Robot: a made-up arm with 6 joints.
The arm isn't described. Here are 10 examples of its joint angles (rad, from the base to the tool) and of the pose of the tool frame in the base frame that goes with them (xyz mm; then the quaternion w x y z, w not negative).
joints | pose
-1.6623 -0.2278 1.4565 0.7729 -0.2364 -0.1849 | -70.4 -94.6 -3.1 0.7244 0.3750 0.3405 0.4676
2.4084 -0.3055 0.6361 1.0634 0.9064 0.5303 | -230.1 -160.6 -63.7 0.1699 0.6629 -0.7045 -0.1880
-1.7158 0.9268 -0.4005 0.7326 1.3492 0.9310 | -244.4 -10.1 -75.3 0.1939 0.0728 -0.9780 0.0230
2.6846 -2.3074 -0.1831 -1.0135 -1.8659 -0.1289 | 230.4 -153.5 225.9 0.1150 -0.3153 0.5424 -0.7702
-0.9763 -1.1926 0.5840 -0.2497 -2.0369 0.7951 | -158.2 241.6 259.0 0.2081 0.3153 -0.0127 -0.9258
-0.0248 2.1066 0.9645 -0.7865 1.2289 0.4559 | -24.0 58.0 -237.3 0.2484 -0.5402 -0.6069 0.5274
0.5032 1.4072 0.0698 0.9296 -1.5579 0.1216 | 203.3 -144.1 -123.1 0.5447 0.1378 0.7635 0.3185
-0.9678 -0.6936 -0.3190 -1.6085 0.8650 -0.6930 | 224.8 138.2 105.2 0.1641 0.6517 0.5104 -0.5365
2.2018 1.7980 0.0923 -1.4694 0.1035 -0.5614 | -15.7 -335.4 6.9 0.6227 -0.6642 0.3735 -0.1780
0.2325 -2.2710 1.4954 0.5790 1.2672 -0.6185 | -37.7 288.7 -66.5 0.3132 0.1022 0.8904 -0.3142
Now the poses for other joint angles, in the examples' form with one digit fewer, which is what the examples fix.
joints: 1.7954 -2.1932 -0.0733 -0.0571 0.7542 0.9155
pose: 396 -49 -93 0.138 -0.746 -0.348 -0.550
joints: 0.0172 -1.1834 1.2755 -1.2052 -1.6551 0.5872
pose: -142 148 -145 0.351 -0.286 -0.639 -0.622
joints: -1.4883 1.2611 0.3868 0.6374 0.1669 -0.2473
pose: 79 54 52 0.518 0.141 -0.356 0.765
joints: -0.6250 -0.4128 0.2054 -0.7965 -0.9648 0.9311
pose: -32 171 215 0.646 0.206 -0.084 -0.731
